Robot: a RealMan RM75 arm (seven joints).
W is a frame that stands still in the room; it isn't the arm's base.
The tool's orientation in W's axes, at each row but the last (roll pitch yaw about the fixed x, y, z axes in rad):
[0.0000, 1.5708, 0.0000]
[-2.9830, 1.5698, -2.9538]
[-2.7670, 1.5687, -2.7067]
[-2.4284, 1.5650, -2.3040]
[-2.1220, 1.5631, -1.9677]
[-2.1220, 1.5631, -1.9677]
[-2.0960, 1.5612, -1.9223]
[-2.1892, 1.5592, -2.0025]
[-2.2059, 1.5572, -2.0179]
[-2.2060, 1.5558, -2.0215]
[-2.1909, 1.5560, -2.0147]
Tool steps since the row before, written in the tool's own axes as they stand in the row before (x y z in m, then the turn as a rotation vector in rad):
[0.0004, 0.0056, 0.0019, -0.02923, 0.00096, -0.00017]
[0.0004, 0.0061, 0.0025, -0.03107, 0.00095, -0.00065]
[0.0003, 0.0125, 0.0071, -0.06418, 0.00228, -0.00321]
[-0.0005, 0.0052, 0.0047, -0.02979, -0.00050, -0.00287]
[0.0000, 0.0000, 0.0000, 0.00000, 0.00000, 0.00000]
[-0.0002, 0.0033, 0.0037, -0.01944, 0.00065, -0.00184]
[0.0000, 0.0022, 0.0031, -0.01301, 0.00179, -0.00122]
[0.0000, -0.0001, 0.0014, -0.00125, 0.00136, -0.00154]
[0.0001, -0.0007, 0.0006, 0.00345, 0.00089, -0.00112]
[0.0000, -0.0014, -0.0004, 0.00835, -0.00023, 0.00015]
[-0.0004, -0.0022, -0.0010, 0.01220, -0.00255, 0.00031]
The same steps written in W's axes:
[0.0019, 0.0056, -0.0004, -0.00017, 0.00096, 0.02923]
[0.0023, 0.0062, -0.0004, -0.00065, 0.00094, 0.03107]
[0.0063, 0.0129, -0.0003, -0.00322, 0.00214, 0.06418]
[0.0040, 0.0057, 0.0005, -0.00267, -0.00072, 0.02980]
[0.0000, 0.0000, 0.0000, 0.00000, 0.00000, 0.00000]
[0.0031, 0.0038, 0.0002, -0.00186, 0.00050, 0.01944]
[0.0027, 0.0027, 0.0000, -0.00147, 0.00167, 0.01300]
[0.0014, 0.0002, 0.0000, -0.00176, 0.00106, 0.00125]
[0.0007, -0.0006, -0.0001, -0.00129, 0.00062, -0.00345]
[-0.0001, -0.0014, 0.0000, 0.00014, -0.00031, -0.00835]
[-0.0006, -0.0023, 0.0004, 0.00067, -0.00262, -0.01217]

